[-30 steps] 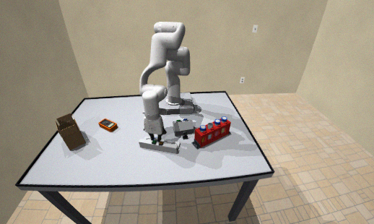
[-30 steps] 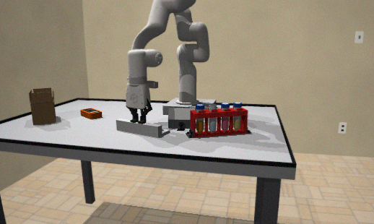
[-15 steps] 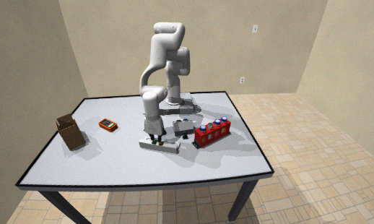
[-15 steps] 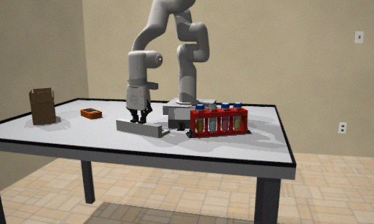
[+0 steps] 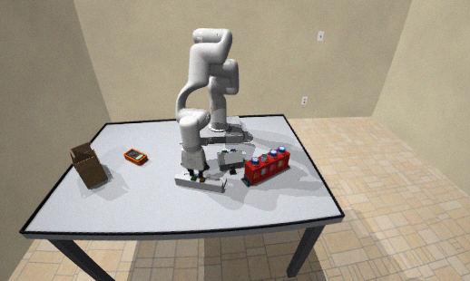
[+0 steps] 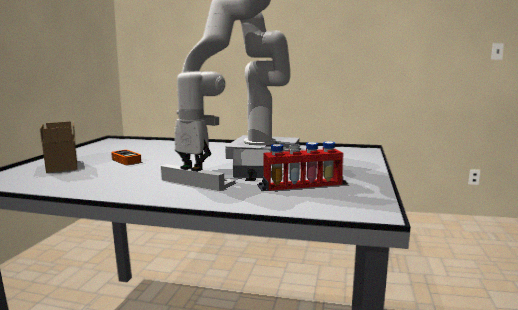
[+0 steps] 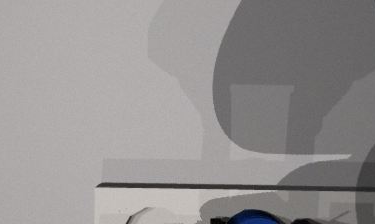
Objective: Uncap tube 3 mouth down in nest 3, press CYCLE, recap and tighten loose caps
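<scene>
The blue key lies 130 mm behind my hand, 180 mm to the left of it and 30 mm above it. Also, from my hand: green key 120 mm behind, 140 mm to the left, 30 mm above; then grey key housing 110 mm behind, 160 mm to the left, 20 mm above; then orange device 180 mm behind, 350 mm to the right, 20 mm below.
</scene>
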